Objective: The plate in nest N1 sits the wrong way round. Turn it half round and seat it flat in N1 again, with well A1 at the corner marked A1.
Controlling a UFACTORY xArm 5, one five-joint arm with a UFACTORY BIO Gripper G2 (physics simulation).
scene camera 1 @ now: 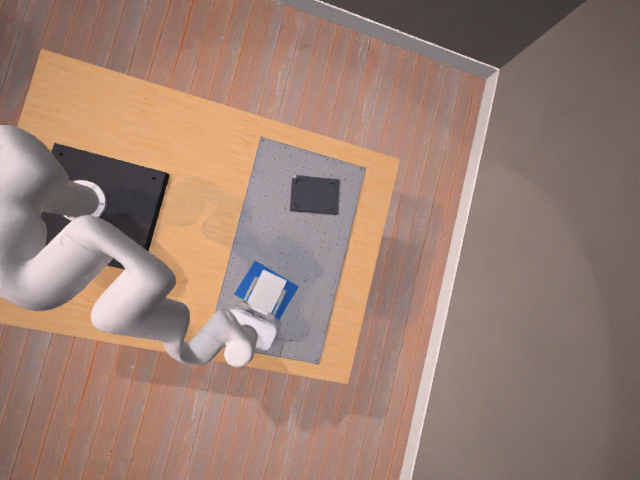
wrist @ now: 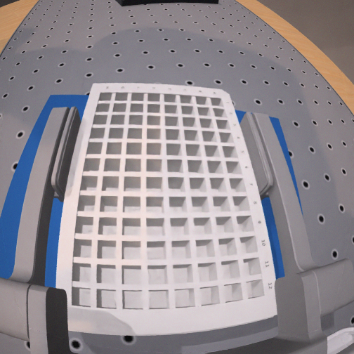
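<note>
The white well plate [scene camera 1: 266, 290] [wrist: 170, 195] is held level between the fingers of my gripper [scene camera 1: 268, 287] [wrist: 162, 150], which is shut on its two long sides. The plate is over the blue pad [scene camera 1: 253, 271] [wrist: 22, 185]; whether its underside touches the pad is hidden. In the wrist view, its numbers run down the right edge, with 12 near the bottom; the letters along the far edge are too small to read. The far right corner looks cut off. Nest N1 appears to be the dark, empty nest [scene camera 1: 314, 194], with a small light mark at its upper left corner in the scene view.
The grey perforated board [scene camera 1: 297, 237] [wrist: 150, 55] lies on the wooden table [scene camera 1: 206, 124] and carries the nest and pad. The pad is turned at an angle to the nest. The black base plate [scene camera 1: 135, 193] is at the left, under the arm.
</note>
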